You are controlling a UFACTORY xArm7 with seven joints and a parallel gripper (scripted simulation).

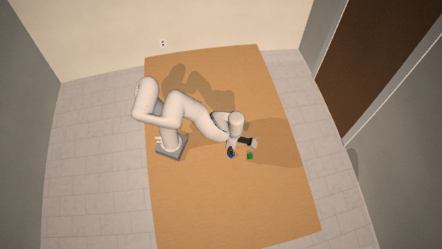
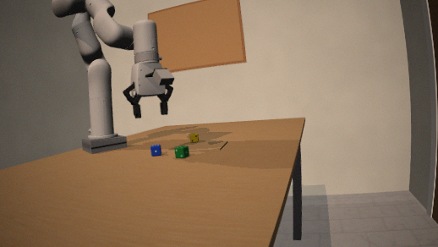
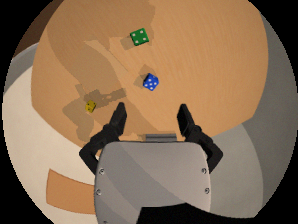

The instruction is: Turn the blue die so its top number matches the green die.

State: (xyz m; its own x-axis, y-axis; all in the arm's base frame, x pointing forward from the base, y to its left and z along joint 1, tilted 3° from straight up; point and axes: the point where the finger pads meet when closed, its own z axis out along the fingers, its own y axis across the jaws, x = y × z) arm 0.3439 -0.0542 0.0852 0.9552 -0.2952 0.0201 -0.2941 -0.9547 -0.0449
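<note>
My gripper is now 110 mm above the blue die. The rest, counted from my hand: green die (110 mm below, 110 mm ahead, 10 mm to the right); yellow die (230 mm to the left, 110 mm below, 20 mm behind).
</note>
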